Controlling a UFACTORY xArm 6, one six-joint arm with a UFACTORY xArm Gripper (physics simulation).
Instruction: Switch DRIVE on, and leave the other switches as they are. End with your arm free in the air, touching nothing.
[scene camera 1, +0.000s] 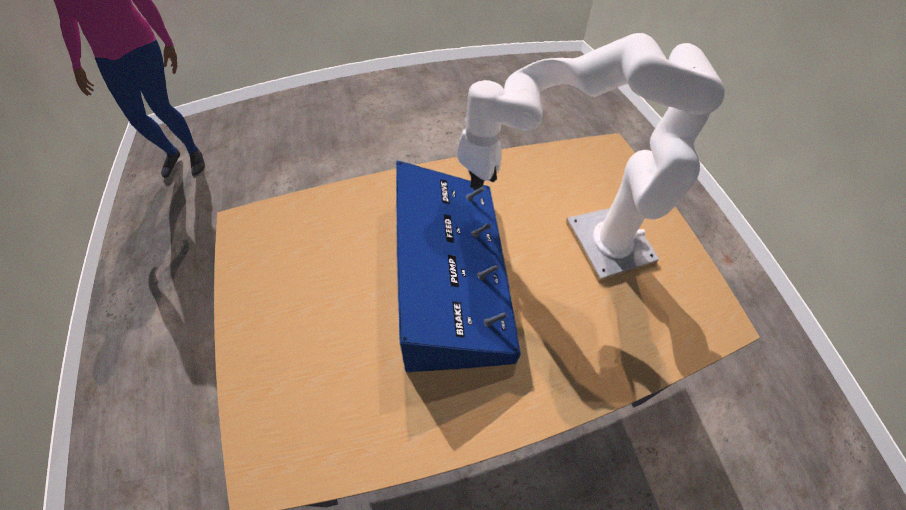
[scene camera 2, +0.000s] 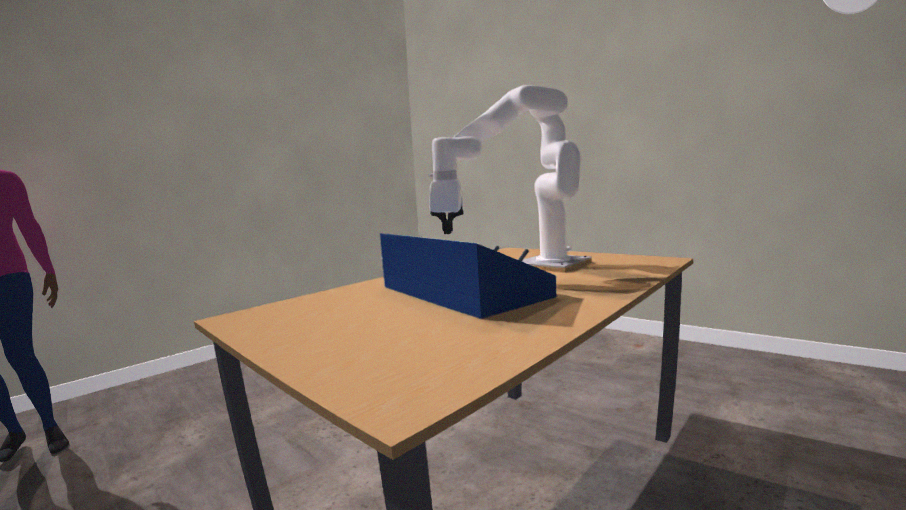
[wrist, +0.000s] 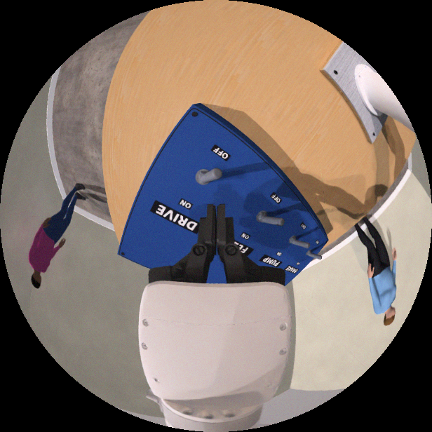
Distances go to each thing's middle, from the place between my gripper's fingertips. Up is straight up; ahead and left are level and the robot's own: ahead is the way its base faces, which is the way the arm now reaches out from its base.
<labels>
Now: hand 15 cm to the right of the blue switch panel (scene camera 1: 444, 302), 11 cm short of it and 7 cm above it.
</labels>
